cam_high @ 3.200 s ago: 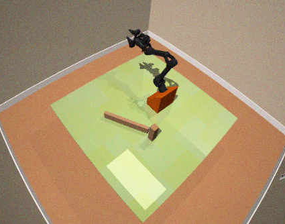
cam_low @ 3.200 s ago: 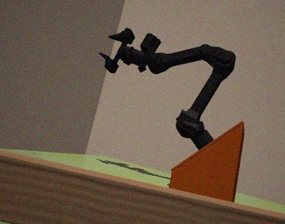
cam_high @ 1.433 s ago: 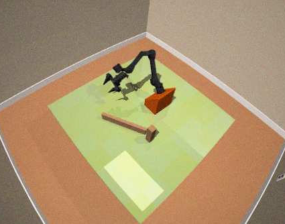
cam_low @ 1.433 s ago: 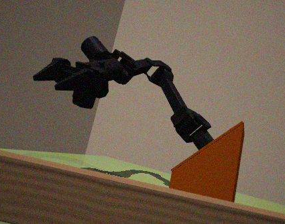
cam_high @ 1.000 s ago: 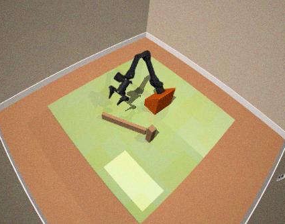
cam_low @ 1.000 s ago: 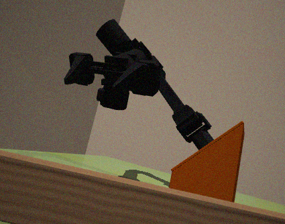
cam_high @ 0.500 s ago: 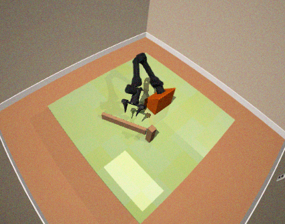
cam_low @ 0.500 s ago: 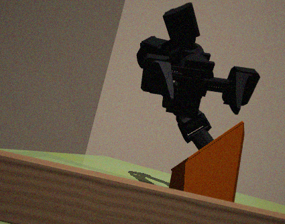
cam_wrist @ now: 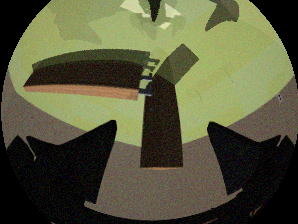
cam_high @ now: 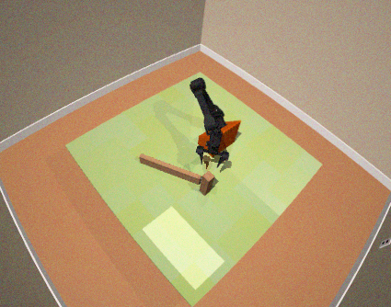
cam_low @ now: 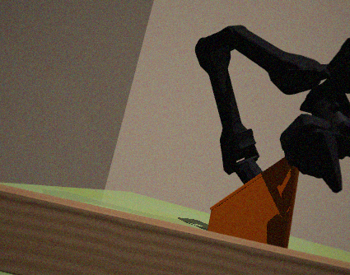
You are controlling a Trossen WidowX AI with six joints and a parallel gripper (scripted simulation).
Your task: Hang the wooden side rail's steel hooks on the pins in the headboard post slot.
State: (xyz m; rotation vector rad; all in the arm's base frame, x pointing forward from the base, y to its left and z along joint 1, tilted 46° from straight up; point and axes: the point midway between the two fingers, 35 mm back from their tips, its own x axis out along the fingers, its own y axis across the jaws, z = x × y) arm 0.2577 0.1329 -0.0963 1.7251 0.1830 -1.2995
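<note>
Right now my gripper tip is 70 mm short of the headboard post, 60 mm to the right of it and 60 mm above it.
</note>
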